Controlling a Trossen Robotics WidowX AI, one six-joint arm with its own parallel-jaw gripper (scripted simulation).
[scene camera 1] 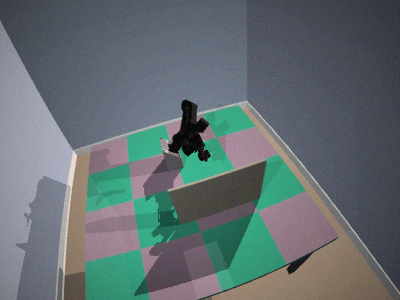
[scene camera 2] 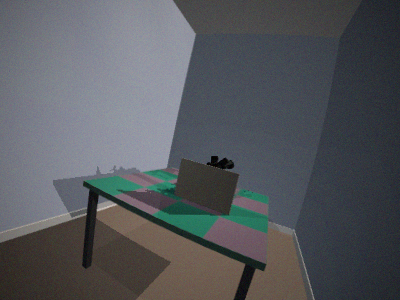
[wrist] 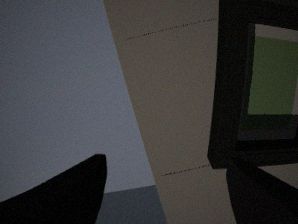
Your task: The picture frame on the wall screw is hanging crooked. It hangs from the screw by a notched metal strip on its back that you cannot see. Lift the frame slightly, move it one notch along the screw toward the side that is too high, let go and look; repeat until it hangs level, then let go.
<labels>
picture frame: wrist 247, 117; not seen in scene camera 1 (hidden by a wall panel); not seen in scene camera 2 (hidden by a wall panel)
same spot on wall panel: [scene camera 1: 206, 197] = [scene camera 2: 196, 179]
</labels>
